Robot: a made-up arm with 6 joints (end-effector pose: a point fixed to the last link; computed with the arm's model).
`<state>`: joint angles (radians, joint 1 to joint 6).
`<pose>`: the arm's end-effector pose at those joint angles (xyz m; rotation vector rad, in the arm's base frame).
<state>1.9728 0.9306 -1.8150 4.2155 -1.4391 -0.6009</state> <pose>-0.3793 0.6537 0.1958 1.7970 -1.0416 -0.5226</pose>
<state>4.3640 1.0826 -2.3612 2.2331 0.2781 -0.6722</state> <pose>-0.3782 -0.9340 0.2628 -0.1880 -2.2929 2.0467</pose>
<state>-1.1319 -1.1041 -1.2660 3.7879 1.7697 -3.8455</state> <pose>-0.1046 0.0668 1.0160 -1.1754 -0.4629 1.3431</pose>
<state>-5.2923 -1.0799 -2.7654 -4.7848 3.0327 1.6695</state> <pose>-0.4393 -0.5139 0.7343 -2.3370 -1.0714 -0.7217</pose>
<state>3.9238 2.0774 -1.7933 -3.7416 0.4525 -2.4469</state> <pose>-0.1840 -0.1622 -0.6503 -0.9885 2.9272 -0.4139</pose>
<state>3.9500 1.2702 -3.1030 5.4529 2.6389 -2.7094</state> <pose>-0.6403 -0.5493 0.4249 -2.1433 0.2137 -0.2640</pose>
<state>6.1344 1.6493 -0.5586 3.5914 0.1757 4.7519</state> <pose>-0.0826 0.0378 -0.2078 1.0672 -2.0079 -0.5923</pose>
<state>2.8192 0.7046 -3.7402 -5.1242 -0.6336 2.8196</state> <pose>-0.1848 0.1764 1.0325 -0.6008 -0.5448 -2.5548</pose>
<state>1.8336 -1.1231 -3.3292 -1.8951 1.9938 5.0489</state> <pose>0.3385 -0.8218 0.4729 -2.2502 -0.4565 -1.3953</pose>
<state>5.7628 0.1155 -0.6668 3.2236 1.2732 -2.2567</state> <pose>0.5073 -0.2974 0.2334 -1.2845 1.2338 -2.2669</pose>
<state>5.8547 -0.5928 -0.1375 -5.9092 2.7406 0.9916</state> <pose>0.1273 -0.0148 0.3121 1.2733 -0.9725 -2.5751</pose>
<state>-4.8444 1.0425 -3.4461 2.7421 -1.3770 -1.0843</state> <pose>0.1327 0.6747 0.6981 -1.9152 0.7697 -0.2425</pose>
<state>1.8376 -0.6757 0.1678 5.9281 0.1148 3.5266</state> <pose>-0.0835 0.2205 0.1743 -2.2231 1.7688 0.4299</pose>
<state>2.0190 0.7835 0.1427 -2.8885 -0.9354 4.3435</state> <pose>-0.0113 -0.0477 0.1900 1.2760 0.2569 0.0666</pose>
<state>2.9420 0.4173 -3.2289 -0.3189 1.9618 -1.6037</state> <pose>-0.3981 0.1185 1.0733 1.4018 -2.1670 -1.1005</pose>
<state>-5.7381 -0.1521 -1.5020 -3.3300 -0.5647 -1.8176</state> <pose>0.4731 0.2614 0.6979 -2.0669 0.7319 -0.9626</pose>
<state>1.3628 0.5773 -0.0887 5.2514 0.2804 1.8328</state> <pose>-0.0115 0.1376 -0.0531 2.3526 0.7578 -0.1111</pose>
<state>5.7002 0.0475 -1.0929 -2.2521 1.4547 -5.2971</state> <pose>0.5279 -0.4296 0.5024 1.0489 -0.2021 0.1804</pose>
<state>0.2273 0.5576 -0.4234 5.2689 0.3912 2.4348</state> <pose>0.3203 0.1031 -0.0709 2.2228 -1.4729 0.0180</pose>
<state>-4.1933 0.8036 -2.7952 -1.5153 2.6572 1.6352</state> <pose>-0.2563 0.6748 0.7380 2.3134 -0.9058 1.6367</pose>
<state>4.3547 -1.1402 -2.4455 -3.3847 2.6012 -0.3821</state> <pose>0.2849 0.6831 0.7813 2.3660 1.9537 0.2057</pose>
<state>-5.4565 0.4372 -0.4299 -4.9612 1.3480 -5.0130</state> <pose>0.1724 0.2986 -0.0043 1.3533 -1.6557 -1.5815</pose>
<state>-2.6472 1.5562 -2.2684 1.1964 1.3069 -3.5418</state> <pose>-0.7306 -0.4719 -0.2312 2.0681 0.1756 0.6491</pose>
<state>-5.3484 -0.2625 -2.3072 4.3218 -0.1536 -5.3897</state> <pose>0.0590 0.2199 1.1776 0.3346 0.9088 2.8978</pose>
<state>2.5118 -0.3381 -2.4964 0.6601 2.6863 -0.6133</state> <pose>-0.0758 -0.0289 1.0722 0.8528 -2.7527 0.1666</pose>
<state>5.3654 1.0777 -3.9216 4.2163 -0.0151 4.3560</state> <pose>0.3634 -0.3629 0.9374 -0.0037 0.3485 -1.7529</pose>
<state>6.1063 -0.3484 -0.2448 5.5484 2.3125 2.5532</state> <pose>0.1947 -0.1185 0.2681 0.3571 -1.2656 0.1441</pose>
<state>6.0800 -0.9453 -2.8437 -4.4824 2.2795 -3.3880</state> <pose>-0.6565 0.2576 0.8406 -1.9645 1.0851 -0.0325</pose>
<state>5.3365 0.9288 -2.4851 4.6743 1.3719 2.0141</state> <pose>0.4994 -0.8304 0.5235 0.3238 -1.5886 0.9786</pose>
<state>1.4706 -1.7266 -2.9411 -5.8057 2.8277 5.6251</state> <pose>-0.1314 -0.8369 0.2422 -0.3263 -1.7193 -2.1550</pose>
